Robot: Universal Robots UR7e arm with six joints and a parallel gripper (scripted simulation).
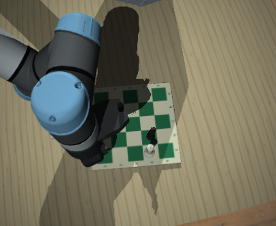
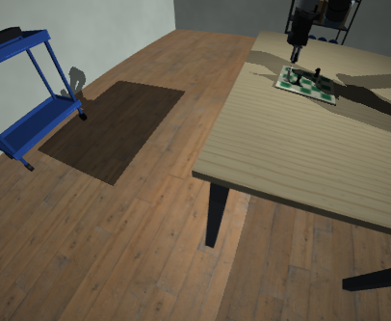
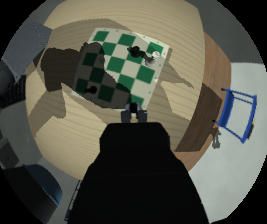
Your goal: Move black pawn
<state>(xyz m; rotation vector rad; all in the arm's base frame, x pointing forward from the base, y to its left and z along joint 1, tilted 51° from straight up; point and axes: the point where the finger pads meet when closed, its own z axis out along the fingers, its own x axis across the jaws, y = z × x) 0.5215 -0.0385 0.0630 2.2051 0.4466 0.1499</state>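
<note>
Now: hand 2 cm short of the white chess piece, 11 cm to the right of it and 3 cm above it. The rest, counted from my hand: small black piece: 1 cm below; then chessboard: 6 cm behind, 8 cm to the left, 6 cm below.
</note>
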